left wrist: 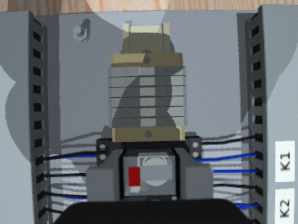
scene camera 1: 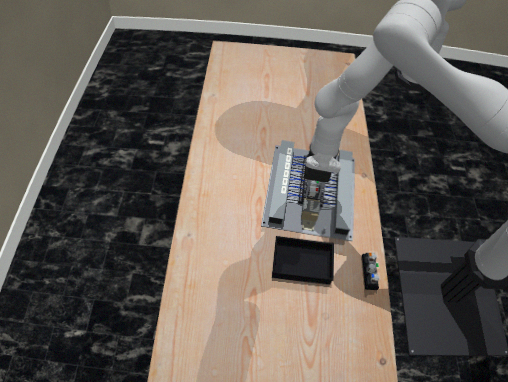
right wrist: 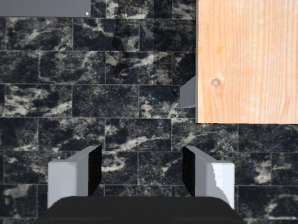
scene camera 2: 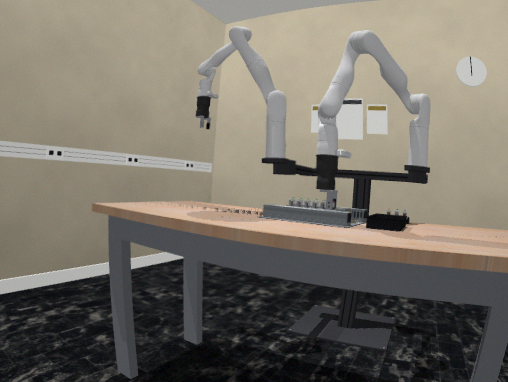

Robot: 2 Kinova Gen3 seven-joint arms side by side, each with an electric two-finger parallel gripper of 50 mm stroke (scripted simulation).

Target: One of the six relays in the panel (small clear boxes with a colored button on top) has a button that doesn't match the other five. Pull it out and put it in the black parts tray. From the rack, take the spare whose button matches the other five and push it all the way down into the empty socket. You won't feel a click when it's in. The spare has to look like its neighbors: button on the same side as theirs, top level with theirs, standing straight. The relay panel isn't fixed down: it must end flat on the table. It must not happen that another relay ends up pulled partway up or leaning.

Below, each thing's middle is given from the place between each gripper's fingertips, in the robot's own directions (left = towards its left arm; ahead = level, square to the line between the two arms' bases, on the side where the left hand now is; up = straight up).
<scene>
The relay panel (scene camera 1: 300, 214) is 50 mm to the right of my left hand (scene camera 2: 331, 209), 30 mm below it and 10 mm behind it. Also, from my left hand: black parts tray (scene camera 1: 311, 261) (200 mm to the left, 50 mm ahead, 40 mm below).
Right now my right hand is 730 mm to the right of the relay panel, 400 mm short of it and 390 mm above it. From my right hand the other things lie so: black parts tray (980 mm to the left, 460 mm ahead, 390 mm below).
</scene>
